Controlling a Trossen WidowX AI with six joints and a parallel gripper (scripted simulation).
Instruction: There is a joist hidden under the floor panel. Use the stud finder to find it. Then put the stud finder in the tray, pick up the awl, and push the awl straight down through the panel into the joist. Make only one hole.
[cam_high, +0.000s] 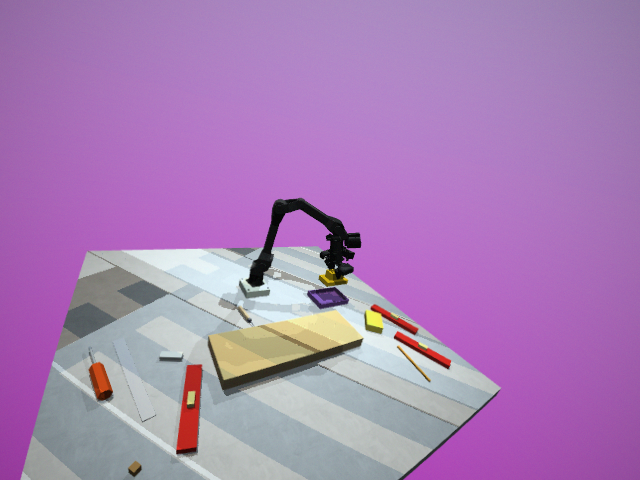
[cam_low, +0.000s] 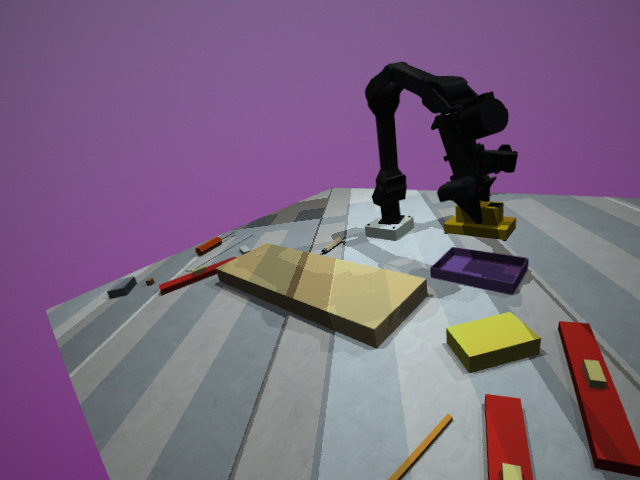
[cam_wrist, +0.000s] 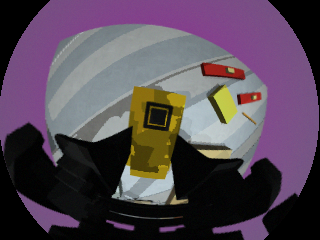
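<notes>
Right now my gripper tip is 11 cm above the purple tray and 1 cm to the left of it. From my gripper tip the other things lie so: yellow stud finder 2 cm above, 1 cm to the left; then yellow block 23 cm ahead, 11 cm below, 4 cm to the left; then awl 42 cm to the right, 12 cm below, 4 cm behind.
</notes>
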